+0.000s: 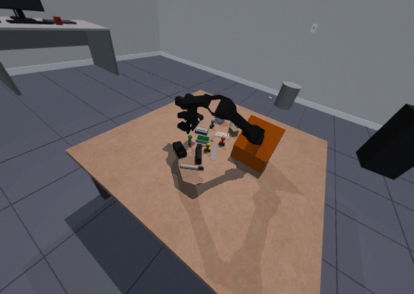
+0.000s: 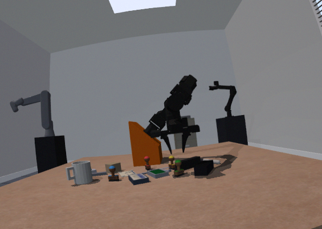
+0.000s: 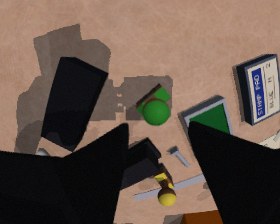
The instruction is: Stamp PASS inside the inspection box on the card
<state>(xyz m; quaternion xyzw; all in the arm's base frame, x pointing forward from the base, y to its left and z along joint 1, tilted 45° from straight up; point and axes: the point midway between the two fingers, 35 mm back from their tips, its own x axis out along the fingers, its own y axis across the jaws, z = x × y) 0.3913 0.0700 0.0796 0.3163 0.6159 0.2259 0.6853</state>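
The green-knobbed stamp lies 70 mm below my gripper tip. Also, from my gripper tip: ruler (180 mm behind, 90 mm below, 30 mm to the right); then green ink pad (90 mm below, 80 mm to the right, 60 mm behind); then yellow-knobbed stamp (130 mm behind, 70 mm below, 10 mm to the right).
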